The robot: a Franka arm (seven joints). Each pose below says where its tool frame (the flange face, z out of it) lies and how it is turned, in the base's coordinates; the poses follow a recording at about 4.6 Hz.
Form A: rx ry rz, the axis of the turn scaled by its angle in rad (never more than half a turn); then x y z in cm.
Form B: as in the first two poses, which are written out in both.
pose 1, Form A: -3.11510, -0.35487, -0.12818, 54.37, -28.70, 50.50
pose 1, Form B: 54.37, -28.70, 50.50; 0.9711, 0.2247, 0.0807; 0.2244, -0.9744, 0.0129; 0.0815, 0.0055, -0.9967
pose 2, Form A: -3.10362, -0.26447, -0.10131, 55.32, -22.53, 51.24
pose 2, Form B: 55.32, -22.53, 51.24; 0.9835, 0.1698, 0.0626; 0.1682, -0.9853, 0.0305; 0.0669, -0.0195, -0.9976
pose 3, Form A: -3.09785, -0.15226, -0.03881, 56.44, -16.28, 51.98
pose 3, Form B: 56.44, -16.28, 51.98; 0.9949, 0.0985, 0.0230; 0.0975, -0.9944, 0.0409; 0.0269, -0.0385, -0.9989
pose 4, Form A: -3.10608, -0.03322, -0.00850, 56.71, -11.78, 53.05
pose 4, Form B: 56.71, -11.78, 53.05; 0.9998, 0.0215, 0.0051; 0.0213, -0.9991, 0.0354; 0.0058, -0.0353, -0.9994
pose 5, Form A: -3.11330, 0.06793, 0.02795, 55.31, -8.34, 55.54
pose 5, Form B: 55.31, -8.34, 55.54; 0.9989, -0.0439, -0.0173; -0.0434, -0.9987, 0.0278; -0.0185, -0.0270, -0.9995
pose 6, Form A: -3.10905, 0.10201, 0.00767, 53.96, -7.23, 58.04
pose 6, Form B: 53.96, -7.23, 58.04; 0.9978, -0.0656, -0.0039; -0.0655, -0.9974, 0.0310; -0.0059, -0.0307, -0.9995
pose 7, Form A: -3.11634, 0.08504, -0.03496, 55.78, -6.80, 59.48
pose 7, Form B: 55.78, -6.80, 59.48; 0.9983, -0.0543, 0.0231; -0.0548, -0.9982, 0.0233; 0.0218, -0.0245, -0.9995
